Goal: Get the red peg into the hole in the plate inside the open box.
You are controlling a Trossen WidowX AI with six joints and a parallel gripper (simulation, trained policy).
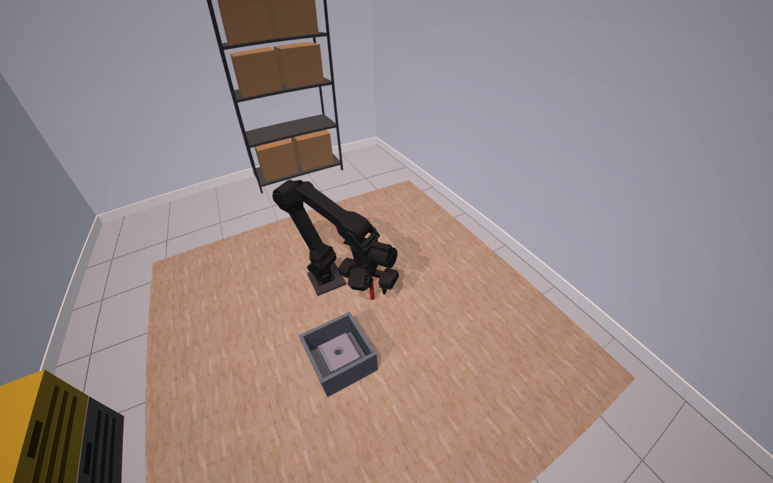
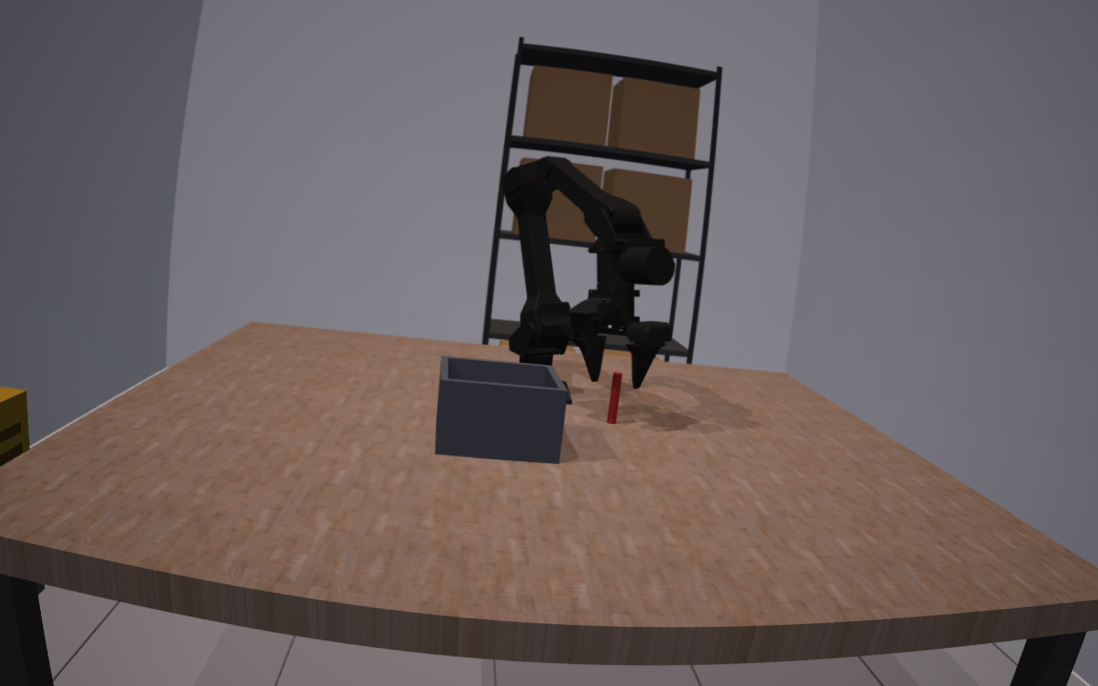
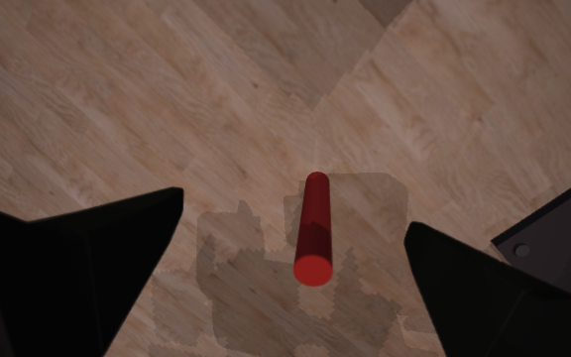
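Right now the red peg is 10 mm behind my gripper tip and 20 mm below it. From my gripper tip the other things lie so: dark grey box (140 mm ahead, 190 mm to the right, 40 mm below); then pale plate (140 mm ahead, 190 mm to the right, 20 mm below).
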